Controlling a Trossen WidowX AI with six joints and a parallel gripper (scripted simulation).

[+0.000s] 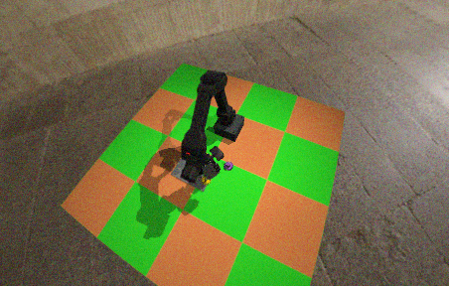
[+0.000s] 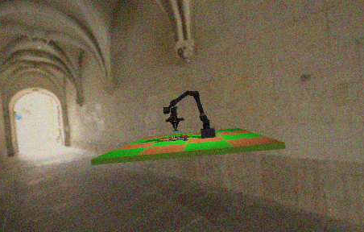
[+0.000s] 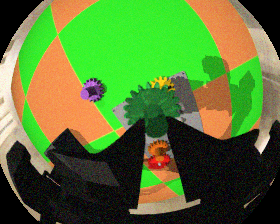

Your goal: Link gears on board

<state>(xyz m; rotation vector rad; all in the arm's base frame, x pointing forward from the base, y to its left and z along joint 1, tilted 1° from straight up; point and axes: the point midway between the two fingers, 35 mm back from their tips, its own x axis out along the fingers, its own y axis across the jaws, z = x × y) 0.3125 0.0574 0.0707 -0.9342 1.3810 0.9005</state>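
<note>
Now: gripper tip 14 cm to the left of the orange gear, 10 cm above it and 4 cm past it. From my gripper tip the other things lie so: purple gear (10 cm below, 10 cm behind, 6 cm to the left); red gear (19 cm to the right, 10 cm below, 5 cm behind); dark green gear (1 cm below).
</note>
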